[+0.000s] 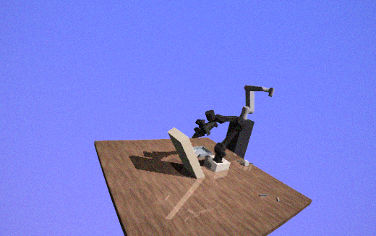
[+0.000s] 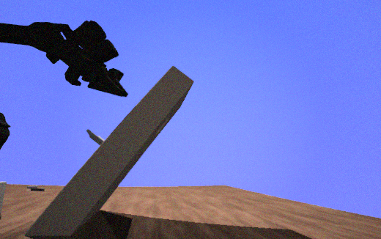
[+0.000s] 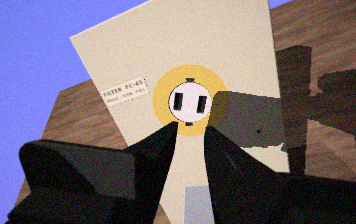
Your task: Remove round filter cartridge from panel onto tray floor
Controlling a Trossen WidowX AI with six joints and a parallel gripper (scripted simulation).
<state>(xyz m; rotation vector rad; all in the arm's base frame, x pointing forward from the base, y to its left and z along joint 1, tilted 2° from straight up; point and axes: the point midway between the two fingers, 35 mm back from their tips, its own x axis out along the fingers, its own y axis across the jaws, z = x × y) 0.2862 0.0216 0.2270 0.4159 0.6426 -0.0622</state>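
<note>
The round filter cartridge is 60 mm ahead of my gripper tip, 10 mm to the left of it and 40 mm below it. Also, from my gripper tip: grey bracket 40 mm behind, 140 mm below; then beige service panel 20 mm ahead, 120 mm below; then grey tray 340 mm behind, 310 mm to the right, 270 mm below.
</note>
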